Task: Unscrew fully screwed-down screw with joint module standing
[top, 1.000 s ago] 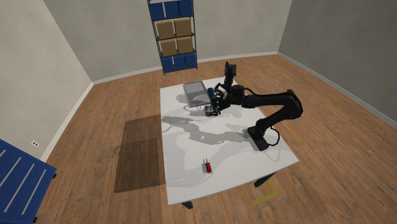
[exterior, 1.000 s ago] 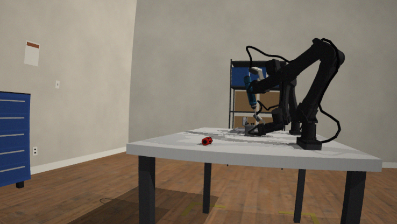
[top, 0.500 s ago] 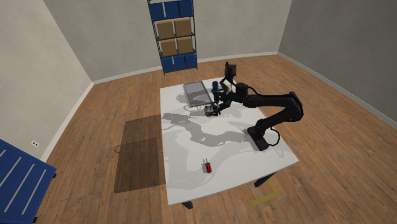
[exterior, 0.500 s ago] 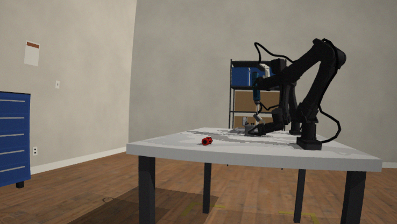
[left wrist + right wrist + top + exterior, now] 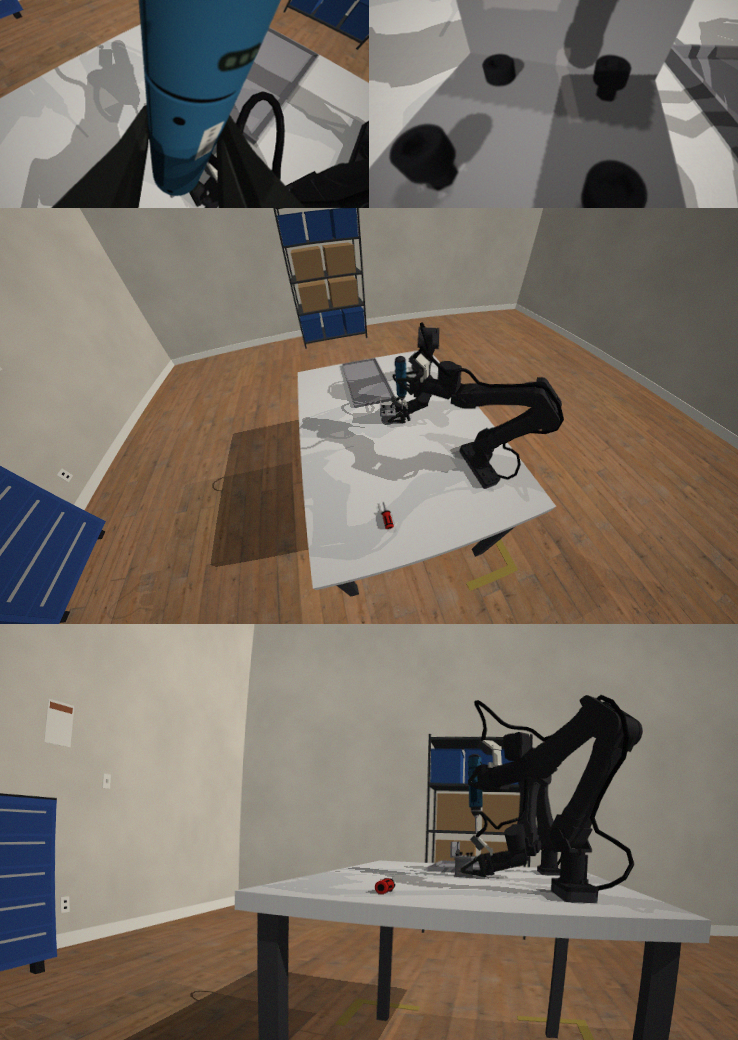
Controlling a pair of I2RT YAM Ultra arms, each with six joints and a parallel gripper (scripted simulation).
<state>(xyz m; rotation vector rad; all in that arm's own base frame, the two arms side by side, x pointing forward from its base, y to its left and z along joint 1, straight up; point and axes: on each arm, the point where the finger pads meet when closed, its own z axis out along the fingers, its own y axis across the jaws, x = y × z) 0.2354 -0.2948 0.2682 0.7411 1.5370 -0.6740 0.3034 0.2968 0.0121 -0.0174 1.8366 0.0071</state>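
Right now my right hand is 10 mm below the joint module. From my right hand the other things lie so: bit (140 mm above, 80 mm to the left, 40 mm behind); then flat grey tray (340 mm to the right, 40 mm ahead, 20 mm below); then grey bracket (50 mm above).
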